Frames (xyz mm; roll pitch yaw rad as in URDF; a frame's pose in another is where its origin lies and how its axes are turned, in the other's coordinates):
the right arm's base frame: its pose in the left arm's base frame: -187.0 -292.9 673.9 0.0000 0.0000 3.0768
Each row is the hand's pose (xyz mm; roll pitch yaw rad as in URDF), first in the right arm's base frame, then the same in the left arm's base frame.
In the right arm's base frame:
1: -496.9 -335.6 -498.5 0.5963 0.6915 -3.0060
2: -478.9 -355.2 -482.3 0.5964 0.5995 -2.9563
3: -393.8 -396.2 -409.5 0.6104 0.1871 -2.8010
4: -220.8 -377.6 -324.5 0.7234 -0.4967 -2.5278
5: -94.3 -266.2 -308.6 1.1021 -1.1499 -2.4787
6: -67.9 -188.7 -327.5 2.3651 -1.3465 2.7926
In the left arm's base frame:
1: 330.6 9.8 175.4 0.5963 0.6915 0.0708
2: 313.9 30.5 191.6 0.5964 0.5995 0.1205
3: 231.6 77.0 264.4 0.6104 0.1871 0.2758
4: 57.8 69.6 349.4 0.7234 -0.4967 0.5490
5: -75.7 -33.4 365.3 1.1021 -1.1499 0.5981
6: -107.0 -109.0 346.4 2.3651 -1.3465 -0.4138

